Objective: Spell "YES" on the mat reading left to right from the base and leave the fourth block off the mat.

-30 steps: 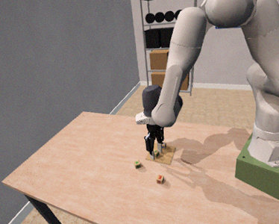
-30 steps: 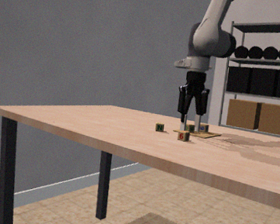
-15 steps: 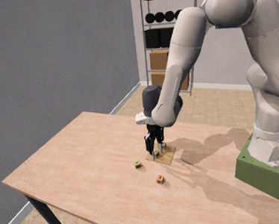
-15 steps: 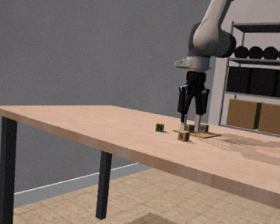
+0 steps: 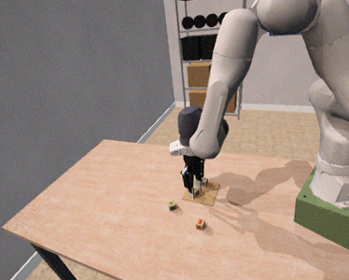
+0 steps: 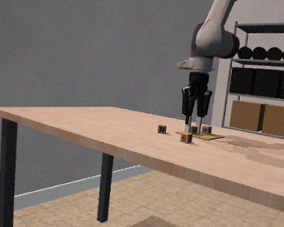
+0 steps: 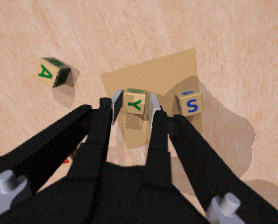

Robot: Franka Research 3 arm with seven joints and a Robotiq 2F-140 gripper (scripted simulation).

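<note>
Now: hand 2 cm above the Y block. From my hand the other things lie so: green N block 9 cm to the left, 9 cm ahead, 2 cm below; then S block 7 cm to the right, 3 cm behind, 2 cm below; then tan mat 4 cm below, 2 cm to the right, 2 cm behind.
</note>
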